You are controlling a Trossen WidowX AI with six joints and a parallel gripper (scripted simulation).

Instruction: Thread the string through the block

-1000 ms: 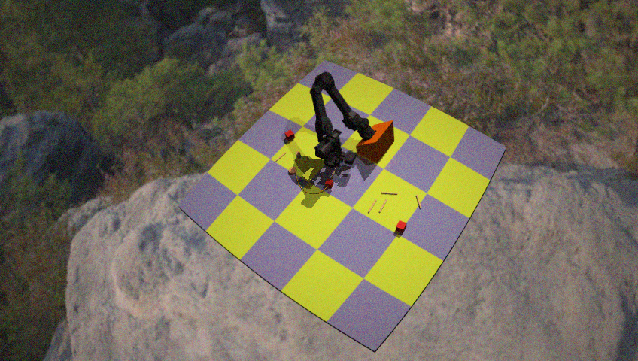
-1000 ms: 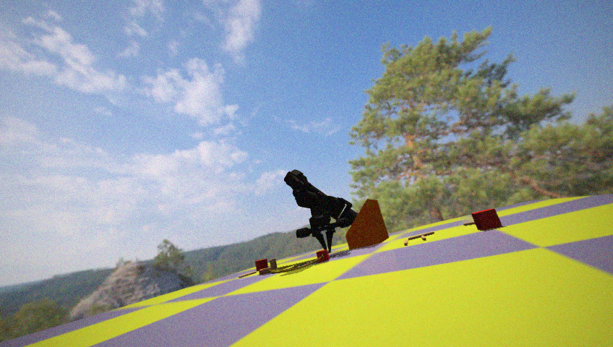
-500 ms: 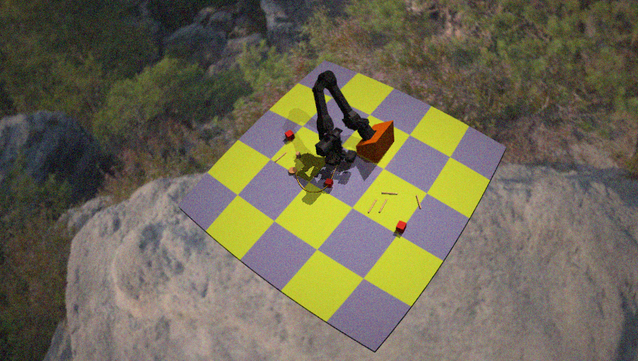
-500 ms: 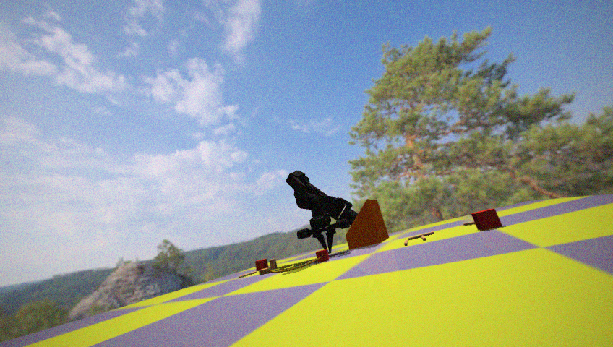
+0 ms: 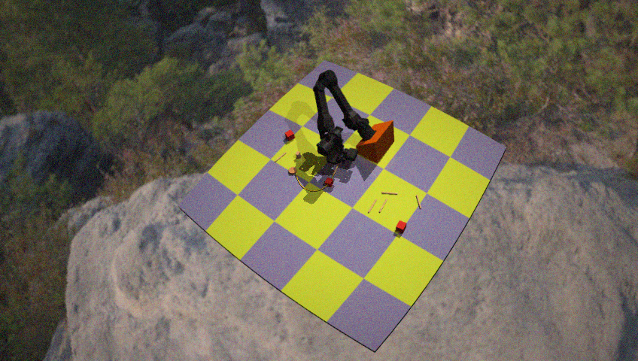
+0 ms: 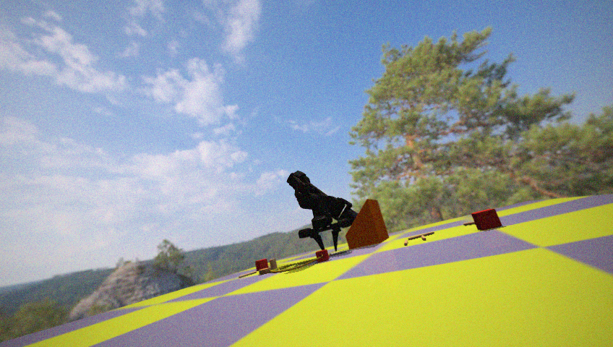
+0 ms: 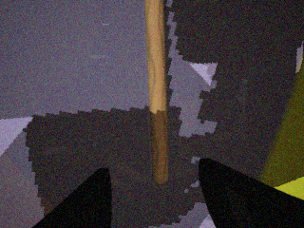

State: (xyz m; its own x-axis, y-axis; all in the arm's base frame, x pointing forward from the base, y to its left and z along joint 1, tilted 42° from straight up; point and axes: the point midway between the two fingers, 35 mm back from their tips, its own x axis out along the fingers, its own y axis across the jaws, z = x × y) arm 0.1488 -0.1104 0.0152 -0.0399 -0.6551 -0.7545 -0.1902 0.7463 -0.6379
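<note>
The thin wooden stick is 5 cm ahead of my gripper tip and 1 cm to the left of it. Round my gripper tip: round button 18 cm to the right, 14 cm ahead; then wooden peg 20 cm to the right, 6 cm ahead, 1 cm above; then red block 13 cm ahead, 2 cm to the left, 1 cm above.
</note>
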